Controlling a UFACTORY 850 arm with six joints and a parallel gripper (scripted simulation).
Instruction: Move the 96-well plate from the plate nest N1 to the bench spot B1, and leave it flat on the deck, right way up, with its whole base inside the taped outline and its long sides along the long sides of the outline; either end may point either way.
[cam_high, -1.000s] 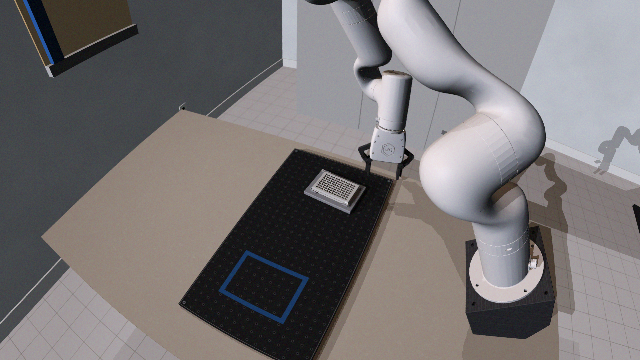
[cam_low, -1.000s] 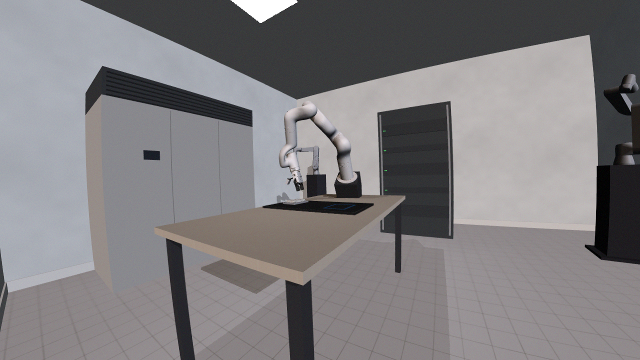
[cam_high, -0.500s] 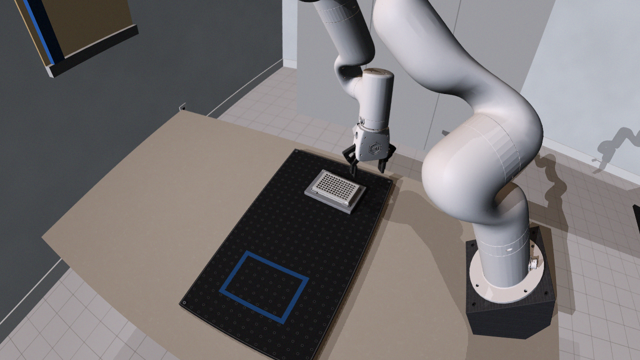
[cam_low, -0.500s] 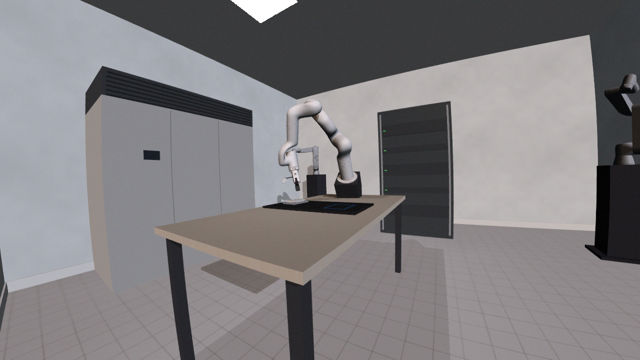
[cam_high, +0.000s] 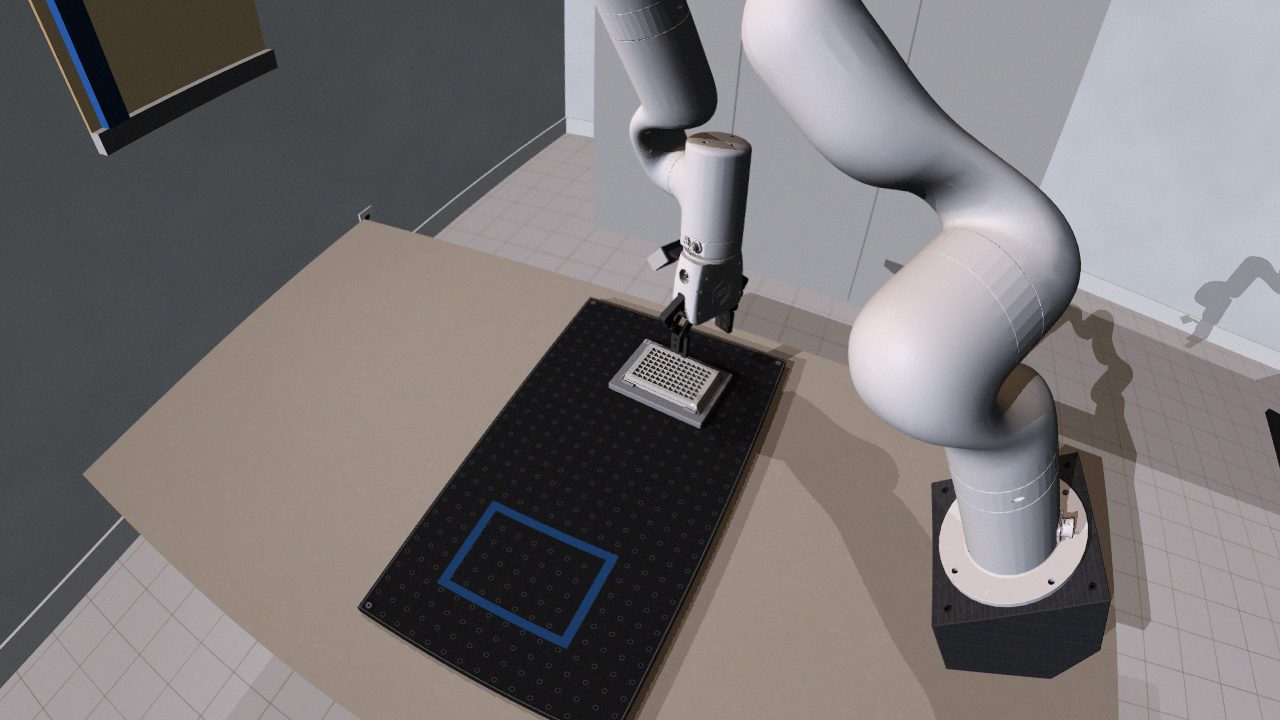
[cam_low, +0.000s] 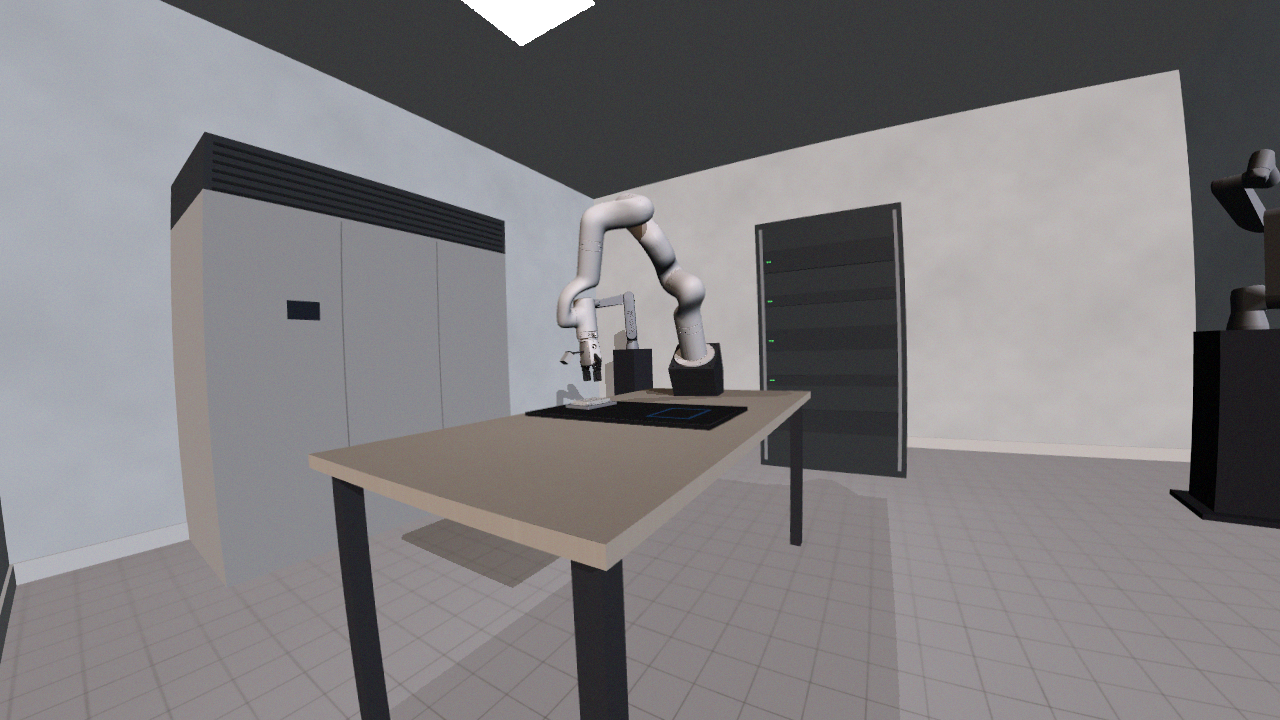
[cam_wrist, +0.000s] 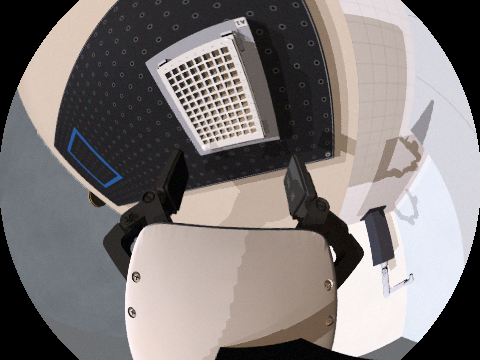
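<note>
The white 96-well plate is 3 cm ahead of my hand, 2 cm to the left of it and 8 cm below it. From my hand the other things lie so: grey plate nest N1: 3 cm ahead, 2 cm to the left, 10 cm below.
</note>
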